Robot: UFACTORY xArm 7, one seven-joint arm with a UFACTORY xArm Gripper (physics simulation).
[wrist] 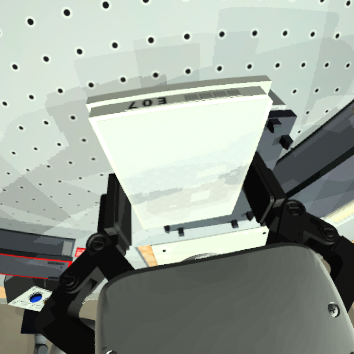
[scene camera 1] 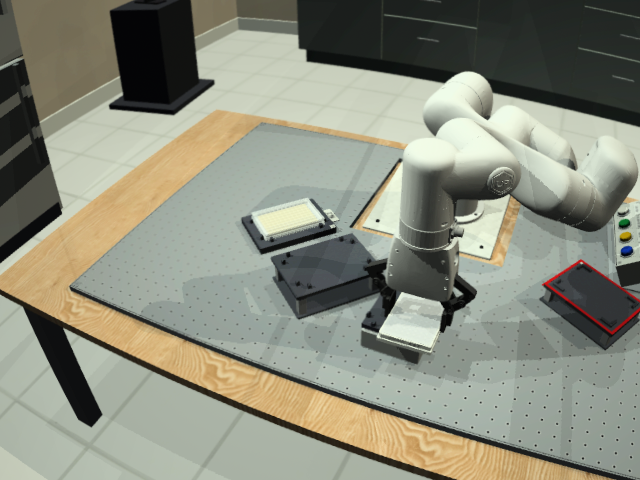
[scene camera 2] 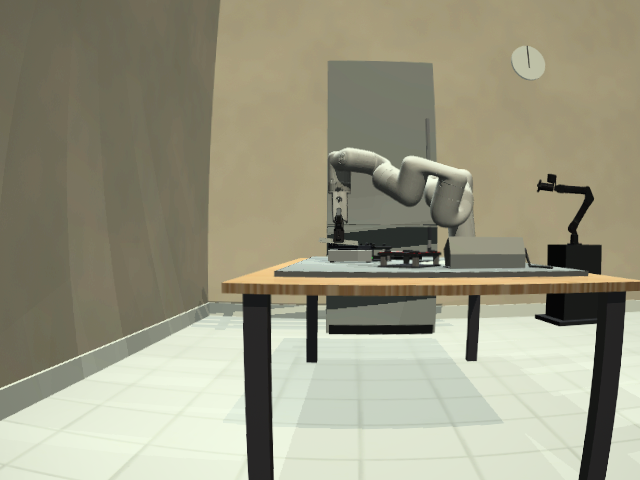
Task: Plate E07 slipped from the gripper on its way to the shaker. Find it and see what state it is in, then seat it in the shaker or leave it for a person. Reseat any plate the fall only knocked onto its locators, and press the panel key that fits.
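Frame: origin at the arm's base, x ahead, y left, z up, level; millimetres.
Seen in the pictures: gripper, fingertip midpoint: [wrist: 184, 175] [scene camera 1: 416, 319] [scene camera 2: 339, 241]; arm's base, origin of the base link: [scene camera 1: 456, 206].
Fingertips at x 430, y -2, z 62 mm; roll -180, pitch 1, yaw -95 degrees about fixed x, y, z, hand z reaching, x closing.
Note:
Offsets run from my fingertips to a thing's top centre. "spot": to the spot under its first point.
Plate E07 @(1 mm ahead, 0 mm left, 14 mm up) [scene camera 1: 412, 321] [scene camera 2: 348, 242] [wrist: 182, 155] is a pale rectangular plate with a flat whitish top and an E07 label on its side, upside down in the wrist view. My gripper [scene camera 1: 416, 311] [scene camera 2: 338, 238] [wrist: 184, 175] is shut on its two sides. The plate is over a small grey-sided device [scene camera 1: 374, 338] [scene camera 2: 349, 256] with a dark pegged top, and appears slightly above it. The plate hides much of that top. A cream-filled plate @(248 mm back, 318 mm right, 35 mm down) [scene camera 1: 287, 219] lies on a black pegged nest @(spot: 157 mm back, 330 mm right, 52 mm down) [scene camera 1: 264, 246]; I cannot tell if it is fully seated. Which device is the shaker is unclear.
A dark raised platform @(104 mm back, 185 mm right, 5 mm down) [scene camera 1: 323, 263] with pegs stands close beside the gripper. A red-edged stand [scene camera 1: 594, 297] is at the right. The key panel @(374 mm back, 394 mm left, 17 mm up) [scene camera 1: 631, 271] [scene camera 2: 484, 253] has white, green, yellow and blue keys @(300 mm back, 369 mm left, 8 mm up) [scene camera 1: 626, 250] [wrist: 35, 298].

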